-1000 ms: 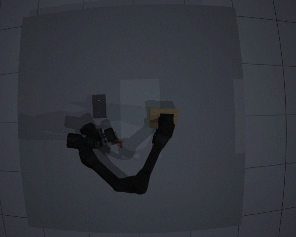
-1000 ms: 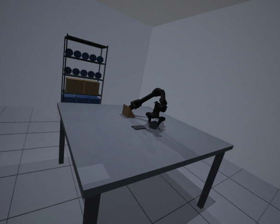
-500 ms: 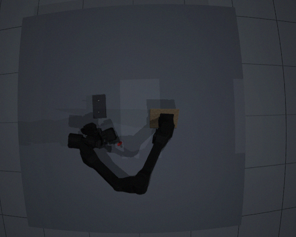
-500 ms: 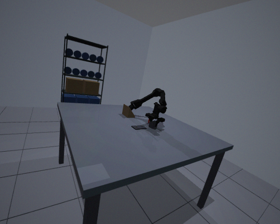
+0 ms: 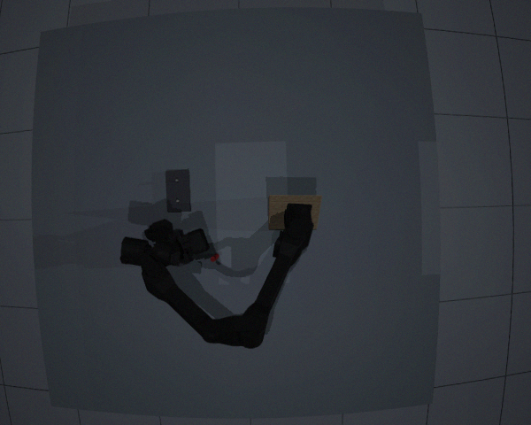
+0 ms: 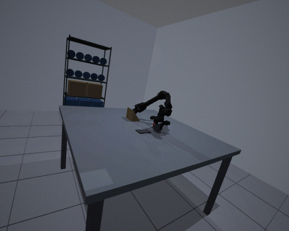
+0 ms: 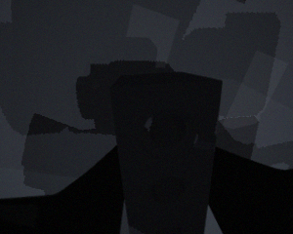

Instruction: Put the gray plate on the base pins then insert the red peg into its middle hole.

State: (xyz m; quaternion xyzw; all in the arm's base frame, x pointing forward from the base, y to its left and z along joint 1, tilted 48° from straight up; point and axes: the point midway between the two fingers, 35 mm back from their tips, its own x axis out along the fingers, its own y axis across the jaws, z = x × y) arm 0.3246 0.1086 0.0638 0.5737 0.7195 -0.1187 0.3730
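Now: gripper tip 20 mm short of the dark base, 160 mm to the left of it and 10 mm above it. From my gripper tip the other things lie so: gray plate (30 mm above); then red peg (100 mm behind, 20 mm to the left, 30 mm above).
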